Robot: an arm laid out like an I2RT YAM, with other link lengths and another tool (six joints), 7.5 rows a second.
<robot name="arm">
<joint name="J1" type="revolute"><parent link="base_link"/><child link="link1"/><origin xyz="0 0 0.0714"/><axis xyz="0 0 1"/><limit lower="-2.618" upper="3.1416"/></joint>
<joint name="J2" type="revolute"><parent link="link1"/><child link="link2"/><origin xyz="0.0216 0.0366 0.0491" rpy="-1.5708 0 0"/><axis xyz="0 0 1"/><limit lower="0" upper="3.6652"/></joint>
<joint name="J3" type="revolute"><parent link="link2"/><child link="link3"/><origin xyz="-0.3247 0 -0.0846" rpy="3.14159 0 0"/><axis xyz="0 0 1"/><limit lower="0" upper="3.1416"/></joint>
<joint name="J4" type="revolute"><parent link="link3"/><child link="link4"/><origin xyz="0.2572 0.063 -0.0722"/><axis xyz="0 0 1"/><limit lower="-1.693" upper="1.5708"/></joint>
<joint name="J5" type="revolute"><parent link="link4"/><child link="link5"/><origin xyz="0.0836 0.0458 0.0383" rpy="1.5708 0 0"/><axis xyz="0 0 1"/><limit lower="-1.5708" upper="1.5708"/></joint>
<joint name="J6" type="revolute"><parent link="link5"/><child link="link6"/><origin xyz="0.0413 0 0.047" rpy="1.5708 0 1.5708"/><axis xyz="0 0 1"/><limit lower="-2.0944" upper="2.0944"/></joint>
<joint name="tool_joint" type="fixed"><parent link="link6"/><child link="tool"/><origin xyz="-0.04 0.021 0.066" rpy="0 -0.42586 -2.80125"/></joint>
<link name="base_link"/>
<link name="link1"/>
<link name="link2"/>
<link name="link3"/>
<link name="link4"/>
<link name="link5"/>
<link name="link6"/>
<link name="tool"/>
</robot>
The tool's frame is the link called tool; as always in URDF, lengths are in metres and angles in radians.
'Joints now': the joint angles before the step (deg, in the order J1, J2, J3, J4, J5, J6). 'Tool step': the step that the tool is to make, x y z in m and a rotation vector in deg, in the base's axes. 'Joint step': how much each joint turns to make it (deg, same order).
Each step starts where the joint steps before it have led.
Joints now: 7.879, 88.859, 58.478, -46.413, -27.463, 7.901
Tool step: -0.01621, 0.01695, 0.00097, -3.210, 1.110, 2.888
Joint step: 4.765, -1.355, -0.001, -2.447, 3.300, 1.312
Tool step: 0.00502, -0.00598, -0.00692, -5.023, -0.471, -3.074
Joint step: 0.153, 0.000, 0.001, 0.174, 5.573, 2.250
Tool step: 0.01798, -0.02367, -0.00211, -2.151, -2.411, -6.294
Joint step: -4.394, -0.021, 0.000, 2.339, 2.929, 1.312
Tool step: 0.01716, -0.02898, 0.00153, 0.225, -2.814, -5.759
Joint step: -5.835, 0.044, 0.001, 2.841, 0.023, -0.088
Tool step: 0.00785, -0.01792, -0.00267, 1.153, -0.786, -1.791
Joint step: -3.824, 1.049, -0.001, 1.378, -1.705, -1.660
